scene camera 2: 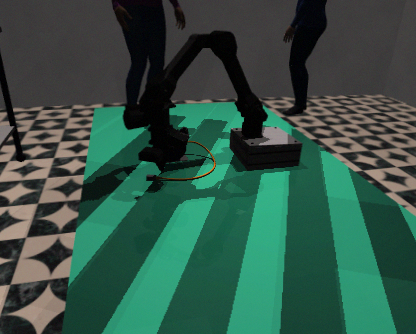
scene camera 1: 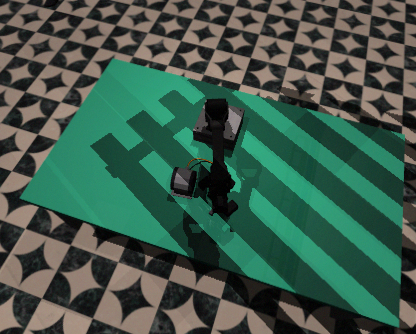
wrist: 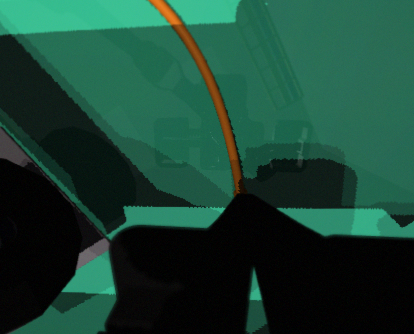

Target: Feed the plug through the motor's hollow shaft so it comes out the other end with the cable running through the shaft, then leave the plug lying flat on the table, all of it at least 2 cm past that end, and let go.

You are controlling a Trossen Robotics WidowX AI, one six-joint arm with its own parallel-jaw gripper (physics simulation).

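Where they show: gripper, fingertip midpoint: [scene camera 2: 161, 170] [wrist: 243, 201]; arm's base at its link origin: [scene camera 2: 251, 134].
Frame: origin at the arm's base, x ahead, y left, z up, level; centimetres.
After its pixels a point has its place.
The dark motor [scene camera 1: 183, 181] @[x 32.4, y -2.0, z 1.0 cm] [scene camera 2: 177, 145] [wrist: 35, 250] @[x 31.4, y 1.8, z -4.0 cm] lies on the green table beside the arm; the gripper partly hides it in the second scene view. The orange cable [scene camera 1: 200, 159] @[x 15.9, y -0.8, z -6.1 cm] [scene camera 2: 215, 162] @[x 14.5, y 5.0, z -7.9 cm] [wrist: 215, 90] @[x 28.1, y 15.1, z -7.9 cm] curves from the motor's arm-base side around to the plug. The small dark plug [scene camera 2: 151, 177] @[x 37.4, y 13.8, z -7.4 cm] is near the table, just beside the fingertips; the fingers hide it in the wrist view. My gripper [scene camera 2: 161, 167] @[x 34.1, y 14.0, z -5.0 cm] [wrist: 243, 201] @[x 34.1, y 14.0, z -5.0 cm] is shut with nothing between its fingers; its tips meet over the cable close behind the plug. The shaft's bore does not show.
The arm's base block [scene camera 1: 235, 122] @[x -5.7, y 8.5, z 0.3 cm] [scene camera 2: 272, 150] @[x -4.0, y 10.8, z -1.7 cm] stands on the green table [scene camera 1: 75, 150] @[x 32.3, y -59.1, z -8.5 cm] [scene camera 2: 200, 300] @[x 30.8, y 63.1, z -8.5 cm], behind the motor and gripper. Dark shadow stripes cross the tabletop. The table's front edge is beyond the gripper. Two people stand behind the table in the second scene view.
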